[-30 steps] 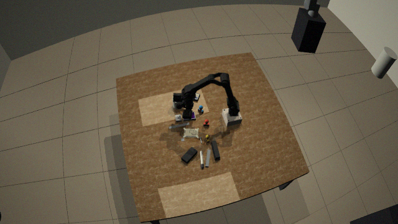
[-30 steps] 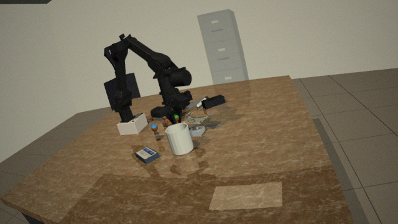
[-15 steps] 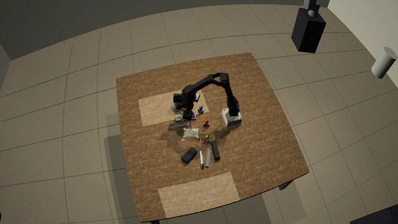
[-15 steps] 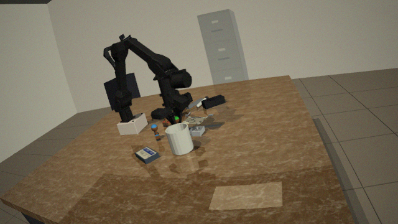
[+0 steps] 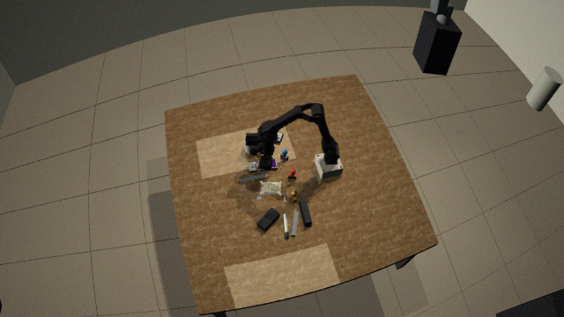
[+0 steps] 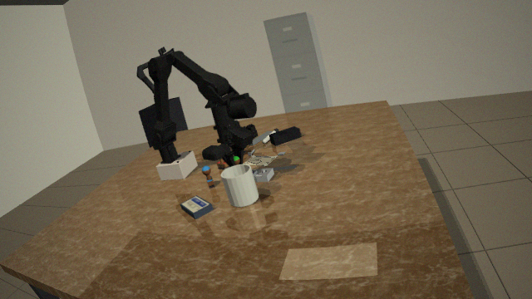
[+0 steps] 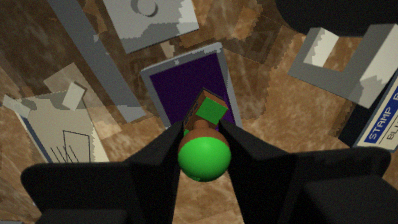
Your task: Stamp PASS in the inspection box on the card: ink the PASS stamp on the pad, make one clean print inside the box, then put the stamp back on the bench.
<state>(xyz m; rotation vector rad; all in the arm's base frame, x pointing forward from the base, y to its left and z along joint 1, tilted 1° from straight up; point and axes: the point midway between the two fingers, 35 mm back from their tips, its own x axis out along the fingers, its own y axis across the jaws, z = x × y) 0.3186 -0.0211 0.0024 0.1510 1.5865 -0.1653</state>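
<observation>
My gripper tip is now 3 cm above the purple ink pad. Round my gripper tip: blue stamp 9 cm behind, 4 cm to the right, 2 cm below; grey mug 6 cm ahead, 10 cm to the right; small grey box 8 cm ahead, 1 cm to the left, 2 cm below.
</observation>
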